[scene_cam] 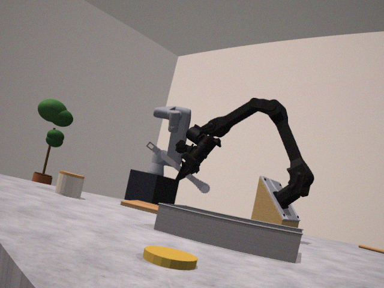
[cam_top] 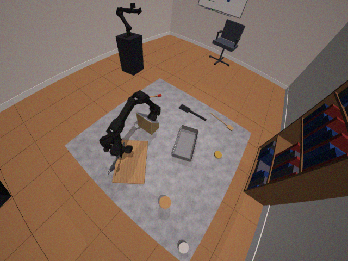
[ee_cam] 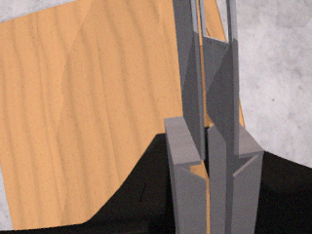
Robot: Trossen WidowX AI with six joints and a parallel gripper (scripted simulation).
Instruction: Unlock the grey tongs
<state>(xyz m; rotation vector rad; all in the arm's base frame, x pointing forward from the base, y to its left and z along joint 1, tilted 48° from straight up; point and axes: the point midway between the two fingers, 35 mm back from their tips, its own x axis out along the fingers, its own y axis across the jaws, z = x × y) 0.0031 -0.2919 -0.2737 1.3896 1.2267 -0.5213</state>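
Now: the wooden board 30 mm ahead of my gripper tip, 50 mm to the left of it and 120 mm below it. Round my gripper tip: tan-lidded jar: 420 mm ahead, 80 mm to the right, 90 mm below; yellow lock piece: 20 mm ahead, 50 mm to the right, 70 mm above; grey roasting tin: 340 mm ahead, 430 mm to the left, 100 mm below.
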